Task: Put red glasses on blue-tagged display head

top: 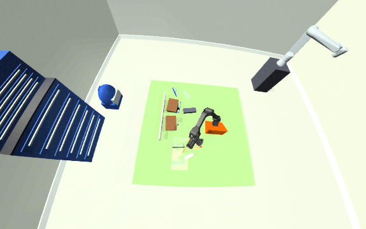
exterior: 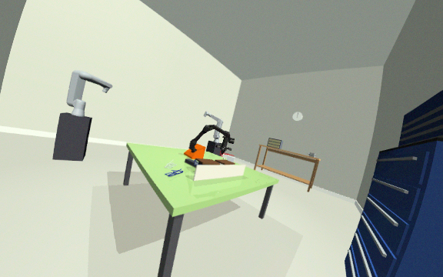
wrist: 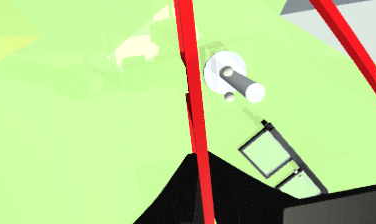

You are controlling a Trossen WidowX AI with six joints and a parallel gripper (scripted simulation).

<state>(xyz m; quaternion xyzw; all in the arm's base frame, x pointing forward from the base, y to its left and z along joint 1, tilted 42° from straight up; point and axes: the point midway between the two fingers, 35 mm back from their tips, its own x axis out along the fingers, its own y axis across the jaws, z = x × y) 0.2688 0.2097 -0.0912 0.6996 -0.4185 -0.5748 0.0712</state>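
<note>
My gripper tip is 40 mm to the right of the white peg and 100 mm above it. From my gripper tip the other things lie so: display head: 210 mm ahead, 190 mm to the right, 60 mm below; then long white panel: 350 mm ahead, 300 mm to the right, 70 mm below; then dark case: 30 mm ahead, 410 mm to the right, 100 mm below.
</note>
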